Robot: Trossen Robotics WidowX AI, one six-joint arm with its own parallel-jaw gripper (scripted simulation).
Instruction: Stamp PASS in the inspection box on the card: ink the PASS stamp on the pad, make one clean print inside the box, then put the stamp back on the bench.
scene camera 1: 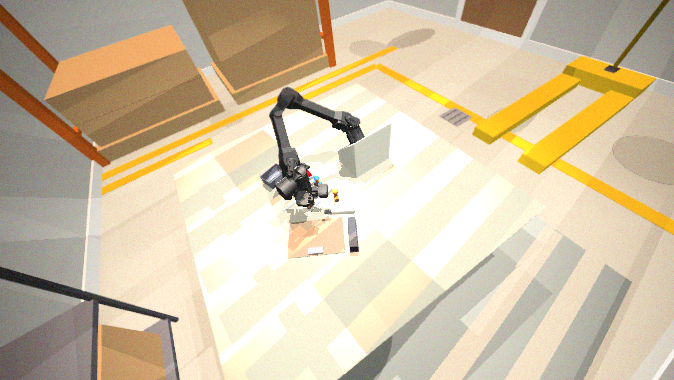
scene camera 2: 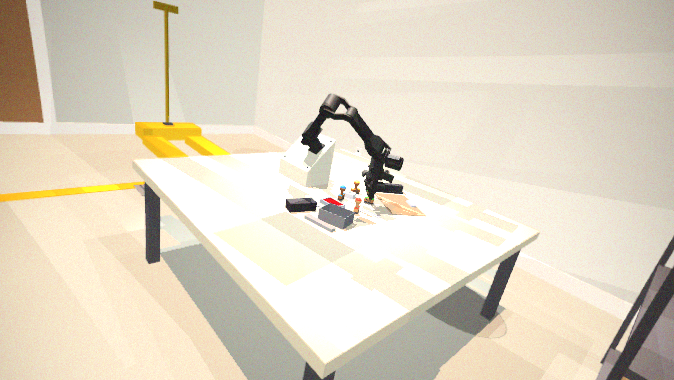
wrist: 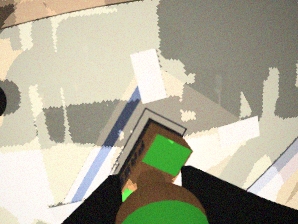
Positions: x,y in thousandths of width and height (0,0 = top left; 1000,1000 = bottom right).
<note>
I see my gripper (wrist: 508,806), a brown board (scene camera 1: 481,622) and a white card (wrist: 720,605).
</note>
